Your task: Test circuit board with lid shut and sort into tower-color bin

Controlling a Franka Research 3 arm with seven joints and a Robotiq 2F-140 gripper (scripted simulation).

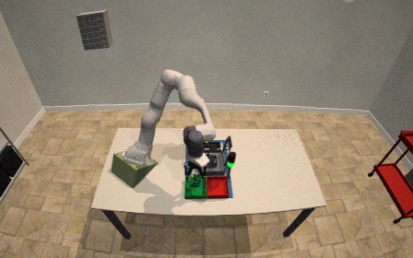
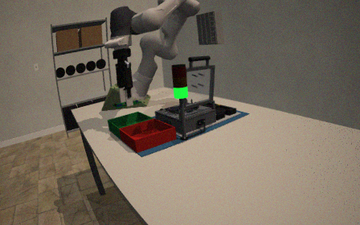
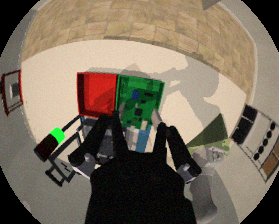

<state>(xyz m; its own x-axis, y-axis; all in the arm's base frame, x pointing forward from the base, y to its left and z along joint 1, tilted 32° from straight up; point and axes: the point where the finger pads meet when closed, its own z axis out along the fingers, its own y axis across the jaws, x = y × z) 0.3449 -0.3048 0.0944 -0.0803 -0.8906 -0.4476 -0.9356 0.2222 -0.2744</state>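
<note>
Now: hand 2 cm above the green circuit board. Also, from my hand: plate 12 cm ahead, 20 cm to the left, 7 cm below; red bin 15 cm ahead, 1 cm to the right, 12 cm below; green bin 12 cm below.
</note>
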